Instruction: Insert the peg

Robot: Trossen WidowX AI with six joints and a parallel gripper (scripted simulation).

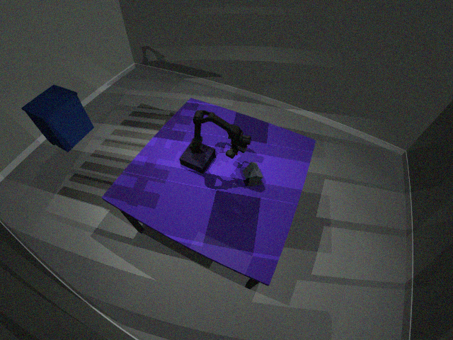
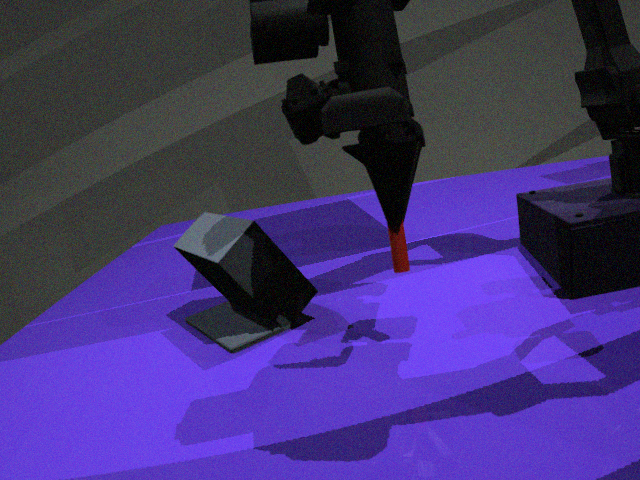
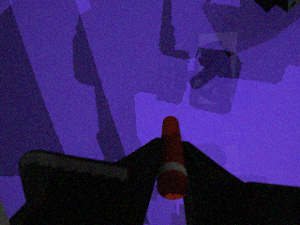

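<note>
The grey sloped panel is 18 cm ahead of my gripper tip, 9 cm to the right of it and 5 cm below it. From my gripper tip the other things lie so: grey foot plate 19 cm ahead, 11 cm below, 8 cm to the right; then red peg 2 cm above.
</note>
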